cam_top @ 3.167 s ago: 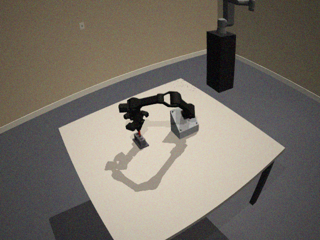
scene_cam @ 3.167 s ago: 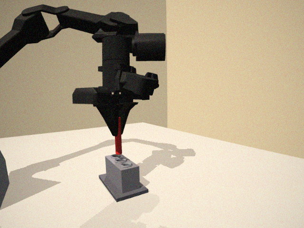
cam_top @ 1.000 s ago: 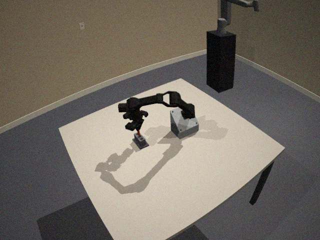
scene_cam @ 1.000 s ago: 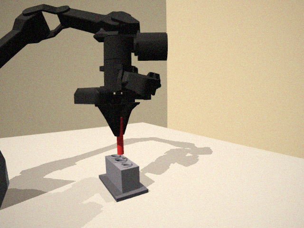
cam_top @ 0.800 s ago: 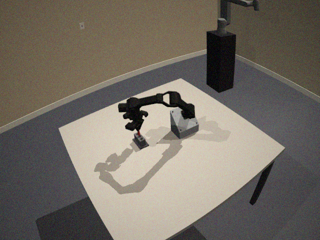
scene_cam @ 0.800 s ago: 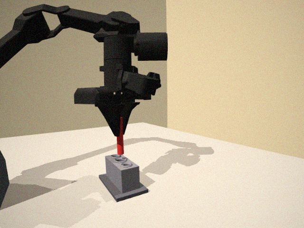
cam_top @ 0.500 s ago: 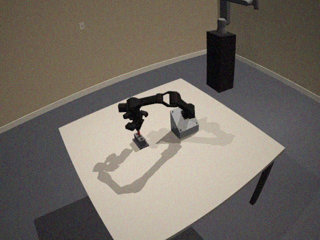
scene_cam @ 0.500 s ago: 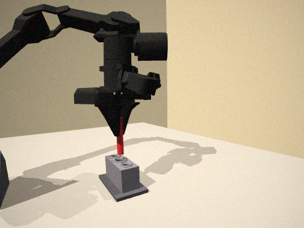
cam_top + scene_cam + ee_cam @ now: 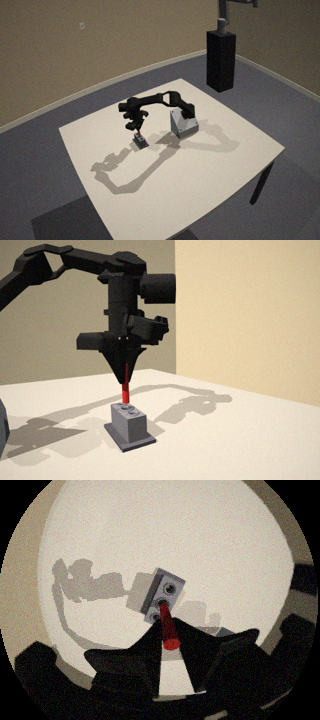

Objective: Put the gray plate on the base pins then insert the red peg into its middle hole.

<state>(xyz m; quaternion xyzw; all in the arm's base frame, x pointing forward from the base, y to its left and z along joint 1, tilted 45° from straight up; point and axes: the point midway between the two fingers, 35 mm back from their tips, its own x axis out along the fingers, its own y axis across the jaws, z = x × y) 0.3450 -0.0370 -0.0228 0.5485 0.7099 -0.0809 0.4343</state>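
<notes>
Now: the gray plate 7 cm below my gripper tip. From my gripper tip the other things lie so: red peg (right at my gripper tip).
</notes>
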